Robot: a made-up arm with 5 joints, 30 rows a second.
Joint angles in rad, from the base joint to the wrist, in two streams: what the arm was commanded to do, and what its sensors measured. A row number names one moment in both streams.
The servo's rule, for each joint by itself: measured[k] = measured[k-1] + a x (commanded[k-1-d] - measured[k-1]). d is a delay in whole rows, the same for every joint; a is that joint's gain. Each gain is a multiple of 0.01, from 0.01 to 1. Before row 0 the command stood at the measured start. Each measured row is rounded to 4 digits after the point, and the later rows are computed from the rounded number. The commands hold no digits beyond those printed.
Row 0, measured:
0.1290 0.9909 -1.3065 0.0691 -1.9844
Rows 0 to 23, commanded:
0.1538 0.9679 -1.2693 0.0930 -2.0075
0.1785 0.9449 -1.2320 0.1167 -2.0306
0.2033 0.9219 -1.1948 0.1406 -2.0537
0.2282 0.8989 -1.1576 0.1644 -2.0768
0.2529 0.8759 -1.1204 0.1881 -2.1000
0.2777 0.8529 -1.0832 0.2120 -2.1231
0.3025 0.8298 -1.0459 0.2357 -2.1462
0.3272 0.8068 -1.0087 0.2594 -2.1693
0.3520 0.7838 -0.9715 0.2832 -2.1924
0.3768 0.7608 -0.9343 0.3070 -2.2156
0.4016 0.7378 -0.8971 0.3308 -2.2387
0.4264 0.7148 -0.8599 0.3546 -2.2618
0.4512 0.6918 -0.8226 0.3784 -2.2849
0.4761 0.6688 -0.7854 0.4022 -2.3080
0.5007 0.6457 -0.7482 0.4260 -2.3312
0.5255 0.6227 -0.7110 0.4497 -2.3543
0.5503 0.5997 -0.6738 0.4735 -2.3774
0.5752 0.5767 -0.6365 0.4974 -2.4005
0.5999 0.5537 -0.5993 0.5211 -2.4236
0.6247 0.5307 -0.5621 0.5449 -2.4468
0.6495 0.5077 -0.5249 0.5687 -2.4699
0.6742 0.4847 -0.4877 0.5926 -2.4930
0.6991 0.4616 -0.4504 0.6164 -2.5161
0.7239 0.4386 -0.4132 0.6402 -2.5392
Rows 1 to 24, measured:
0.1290 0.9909 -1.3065 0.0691 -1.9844
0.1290 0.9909 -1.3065 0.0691 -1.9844
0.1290 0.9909 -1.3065 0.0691 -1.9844
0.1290 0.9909 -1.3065 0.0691 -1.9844
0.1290 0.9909 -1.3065 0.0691 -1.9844
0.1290 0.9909 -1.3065 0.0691 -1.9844
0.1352 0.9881 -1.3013 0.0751 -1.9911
0.1460 0.9829 -1.2916 0.0855 -2.0026
0.1603 0.9756 -1.2780 0.0993 -2.0174
0.1773 0.9664 -1.2611 0.1156 -2.0346
0.1962 0.9555 -1.2414 0.1337 -2.0536
0.2166 0.9432 -1.2193 0.1533 -2.0738
0.2381 0.9296 -1.1950 0.1739 -2.0948
0.2604 0.9149 -1.1689 0.1953 -2.1164
0.2833 0.8992 -1.1413 0.2173 -2.1384
0.3067 0.8826 -1.1123 0.2397 -2.1608
0.3304 0.8652 -1.0822 0.2625 -2.1834
0.3544 0.8472 -1.0511 0.2855 -2.2061
0.3786 0.8286 -1.0191 0.3087 -2.2290
0.4030 0.8094 -0.9864 0.3321 -2.2519
0.4274 0.7898 -0.9531 0.3556 -2.2749
0.4519 0.7697 -0.9192 0.3791 -2.2979
0.4765 0.7493 -0.8848 0.4027 -2.3210
0.5012 0.7286 -0.8500 0.4264 -2.3441
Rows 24 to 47, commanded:
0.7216 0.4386 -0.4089 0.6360 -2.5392
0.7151 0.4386 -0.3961 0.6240 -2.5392
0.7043 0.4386 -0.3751 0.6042 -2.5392
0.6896 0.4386 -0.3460 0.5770 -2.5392
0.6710 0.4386 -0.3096 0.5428 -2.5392
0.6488 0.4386 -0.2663 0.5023 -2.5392
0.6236 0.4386 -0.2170 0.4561 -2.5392
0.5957 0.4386 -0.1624 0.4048 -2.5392
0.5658 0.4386 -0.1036 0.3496 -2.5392
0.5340 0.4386 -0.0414 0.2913 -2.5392
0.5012 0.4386 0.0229 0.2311 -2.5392
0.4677 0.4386 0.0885 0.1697 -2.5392
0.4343 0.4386 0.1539 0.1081 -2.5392
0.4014 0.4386 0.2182 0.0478 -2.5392
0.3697 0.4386 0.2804 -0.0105 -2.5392
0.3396 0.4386 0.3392 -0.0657 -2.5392
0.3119 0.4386 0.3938 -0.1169 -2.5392
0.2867 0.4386 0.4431 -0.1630 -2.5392
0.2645 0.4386 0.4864 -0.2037 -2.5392
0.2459 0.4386 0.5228 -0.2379 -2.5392
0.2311 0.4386 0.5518 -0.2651 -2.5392
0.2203 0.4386 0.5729 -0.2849 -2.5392
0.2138 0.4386 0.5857 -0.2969 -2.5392
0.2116 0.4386 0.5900 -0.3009 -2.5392
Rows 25 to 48, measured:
0.5259 0.7076 -0.8149 0.4501 -2.3672
0.5506 0.6864 -0.7795 0.4738 -2.3903
0.5753 0.6650 -0.7439 0.4975 -2.4134
0.6000 0.6434 -0.7080 0.5213 -2.4365
0.6248 0.6216 -0.6719 0.5451 -2.4596
0.6496 0.5996 -0.6357 0.5689 -2.4827
0.6676 0.5803 -0.6039 0.5857 -2.4991
0.6795 0.5633 -0.5748 0.5953 -2.5107
0.6857 0.5483 -0.5468 0.5975 -2.5190
0.6867 0.5351 -0.5187 0.5924 -2.5249
0.6828 0.5235 -0.4894 0.5800 -2.5290
0.6743 0.5133 -0.4582 0.5606 -2.5320
0.6616 0.5043 -0.4244 0.5345 -2.5341
0.6451 0.4964 -0.3877 0.5021 -2.5356
0.6253 0.4895 -0.3479 0.4640 -2.5366
0.6025 0.4834 -0.3050 0.4208 -2.5374
0.5772 0.4780 -0.2591 0.3734 -2.5379
0.5498 0.4733 -0.2104 0.3225 -2.5383
0.5209 0.4691 -0.1594 0.2689 -2.5386
0.4910 0.4654 -0.1065 0.2136 -2.5388
0.4607 0.4622 -0.0523 0.1576 -2.5389
0.4304 0.4594 0.0025 0.1018 -2.5390
0.4008 0.4569 0.0573 0.0471 -2.5391
0.3723 0.4547 0.1113 -0.0054 -2.5391

